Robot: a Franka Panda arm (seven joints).
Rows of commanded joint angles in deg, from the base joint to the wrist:
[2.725 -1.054 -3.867 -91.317 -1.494 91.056 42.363]
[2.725 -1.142 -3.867 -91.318 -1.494 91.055 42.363]
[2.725 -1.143 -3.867 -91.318 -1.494 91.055 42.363]
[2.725 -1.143 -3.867 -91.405 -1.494 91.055 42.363]
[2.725 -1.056 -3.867 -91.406 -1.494 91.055 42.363]
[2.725 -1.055 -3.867 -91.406 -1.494 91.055 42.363]
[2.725 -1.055 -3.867 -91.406 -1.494 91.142 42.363]
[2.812 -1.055 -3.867 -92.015 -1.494 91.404 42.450]
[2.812 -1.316 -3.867 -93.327 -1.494 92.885 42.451]
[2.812 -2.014 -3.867 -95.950 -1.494 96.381 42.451]
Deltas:
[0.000 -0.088 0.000 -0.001 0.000 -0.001 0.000]
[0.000 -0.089 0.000 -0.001 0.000 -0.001 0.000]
[0.000 -0.089 0.000 -0.088 0.000 -0.001 0.000]
[0.000 -0.002 0.000 -0.089 0.000 -0.001 0.000]
[0.000 -0.001 0.000 -0.089 0.000 -0.001 0.000]
[0.000 -0.001 0.000 -0.089 0.000 0.086 0.000]
[0.087 -0.001 0.000 -0.698 0.000 0.348 0.087]
[0.087 -0.262 0.000 -2.010 0.000 1.829 0.088]
[0.087 -0.960 0.000 -4.633 0.000 5.325 0.088]

